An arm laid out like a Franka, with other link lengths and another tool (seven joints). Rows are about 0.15 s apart.
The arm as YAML. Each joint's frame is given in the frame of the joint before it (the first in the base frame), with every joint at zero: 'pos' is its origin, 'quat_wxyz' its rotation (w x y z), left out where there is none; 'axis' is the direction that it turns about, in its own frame. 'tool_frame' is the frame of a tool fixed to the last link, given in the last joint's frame.
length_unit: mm
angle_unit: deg
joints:
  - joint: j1
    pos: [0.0, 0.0, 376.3]
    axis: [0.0, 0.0, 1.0]
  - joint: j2
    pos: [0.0, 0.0, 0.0]
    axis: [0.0, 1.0, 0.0]
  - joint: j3
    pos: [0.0, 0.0, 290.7]
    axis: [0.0, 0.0, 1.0]
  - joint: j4
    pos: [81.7, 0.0, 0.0]
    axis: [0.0, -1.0, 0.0]
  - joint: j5
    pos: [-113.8, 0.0, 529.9]
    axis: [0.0, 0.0, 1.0]
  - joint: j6
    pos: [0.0, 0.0, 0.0]
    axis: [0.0, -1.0, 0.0]
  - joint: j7
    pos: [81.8, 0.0, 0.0]
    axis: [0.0, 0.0, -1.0]
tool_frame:
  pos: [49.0, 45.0, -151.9]
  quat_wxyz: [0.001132, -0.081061, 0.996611, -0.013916]
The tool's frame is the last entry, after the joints.
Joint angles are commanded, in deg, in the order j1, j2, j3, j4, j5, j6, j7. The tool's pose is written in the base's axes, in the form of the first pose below.
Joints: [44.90 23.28 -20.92 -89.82 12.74 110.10 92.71]
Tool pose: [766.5 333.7 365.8 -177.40 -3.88 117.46]
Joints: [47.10 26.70 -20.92 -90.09 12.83 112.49 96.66]
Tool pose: [754.6 358.8 321.1 -176.08 -2.51 115.44]
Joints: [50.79 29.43 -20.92 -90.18 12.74 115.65 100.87]
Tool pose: [733.0 403.0 289.6 -176.51 -1.13 114.87]
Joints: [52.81 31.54 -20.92 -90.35 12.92 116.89 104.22]
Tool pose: [716.3 423.2 261.6 -175.67 -0.22 113.40]
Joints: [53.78 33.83 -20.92 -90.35 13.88 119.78 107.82]
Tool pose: [709.4 432.5 235.4 -176.48 -0.03 110.26]
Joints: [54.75 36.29 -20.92 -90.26 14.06 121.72 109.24]
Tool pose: [701.9 440.9 206.8 -176.43 0.91 109.74]
